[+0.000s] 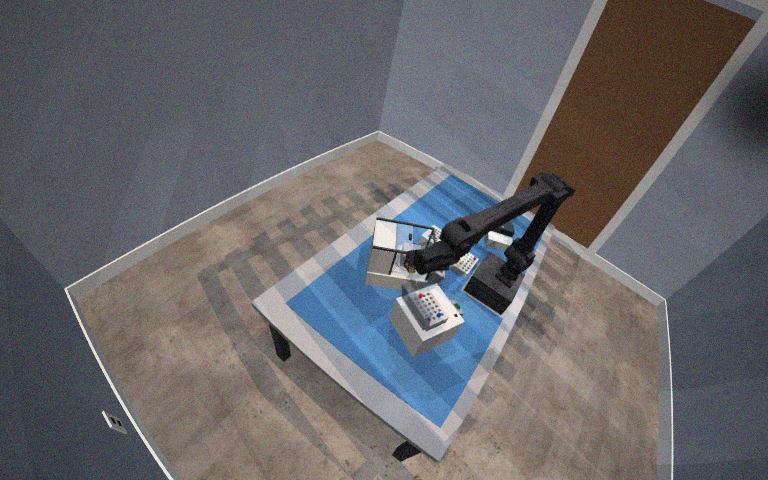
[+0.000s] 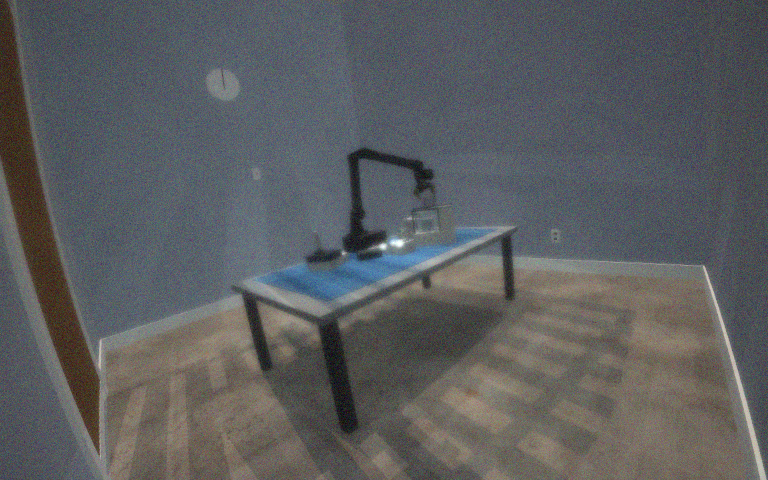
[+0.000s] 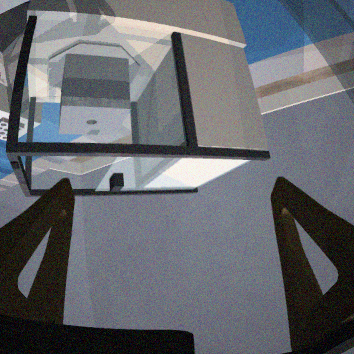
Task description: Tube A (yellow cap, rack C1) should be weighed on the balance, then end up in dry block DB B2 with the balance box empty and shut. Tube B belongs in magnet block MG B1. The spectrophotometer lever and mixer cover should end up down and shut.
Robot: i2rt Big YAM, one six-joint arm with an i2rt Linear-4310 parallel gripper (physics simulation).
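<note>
My gripper [image 1: 410, 264] [image 2: 424, 194] [image 3: 173, 187] is open and empty, above and beside the balance box. The balance box [image 1: 386, 278] [image 2: 447, 221] [image 3: 222, 95] has a black frame, clear panels and a beige end; a black handle [image 3: 116, 181] shows on one clear panel. Inside, a grey holder [image 3: 95, 112] has a small dark hole, with no tube visible in it. I cannot tell whether the box is fully shut. A white rack [image 1: 466, 263] holds several coloured caps, including a yellow one. Tube A and tube B cannot be identified surely. The lever and cover states are too small to tell.
A large white instrument [image 1: 421, 335] with a grey block of holes, a red cap and a blue cap stands beside the balance. A white device with a dark top [image 1: 499, 240] stands behind the arm's base [image 1: 491, 285]. A dark-topped device [image 2: 323, 258] has an upright part.
</note>
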